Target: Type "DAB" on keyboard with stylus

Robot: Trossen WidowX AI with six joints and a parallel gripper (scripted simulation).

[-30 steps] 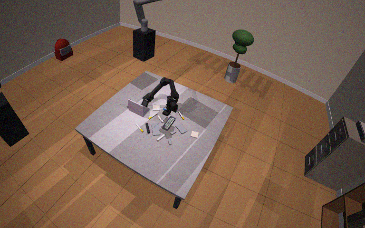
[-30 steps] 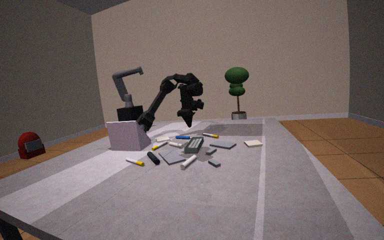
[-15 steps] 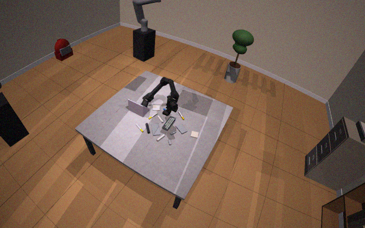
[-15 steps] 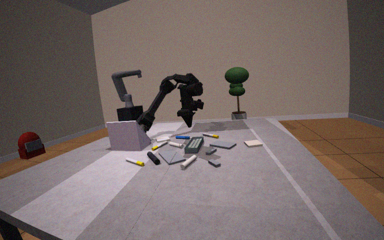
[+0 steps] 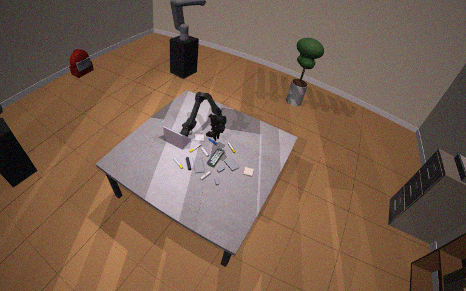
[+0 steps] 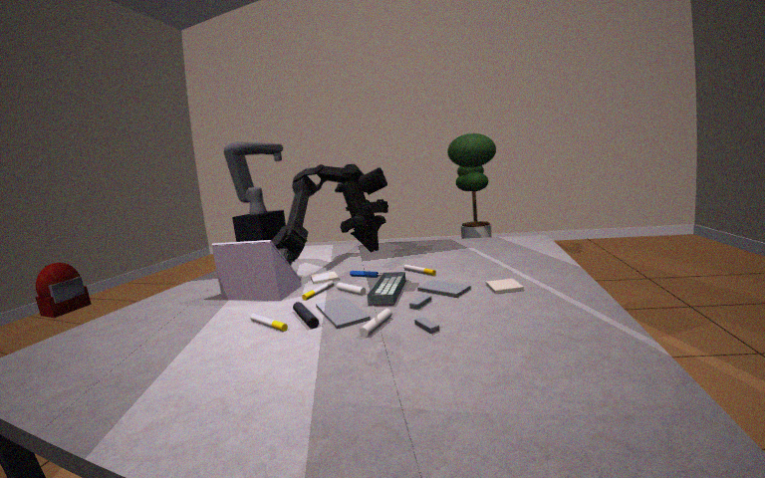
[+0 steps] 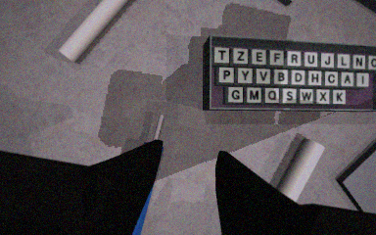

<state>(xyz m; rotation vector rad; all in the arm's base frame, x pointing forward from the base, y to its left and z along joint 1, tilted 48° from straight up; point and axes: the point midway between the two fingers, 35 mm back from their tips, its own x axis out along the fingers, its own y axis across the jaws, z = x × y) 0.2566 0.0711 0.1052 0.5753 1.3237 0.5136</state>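
My gripper tip is 80 mm above the blue stylus, 20 mm to the right of it and 20 mm past it. Round my gripper tip: grey slab 210 mm ahead, 80 mm below, 70 mm to the right; black cylinder 300 mm to the right, 70 mm below, 50 mm behind; tan tile 360 mm ahead, 80 mm below, 50 mm to the right.
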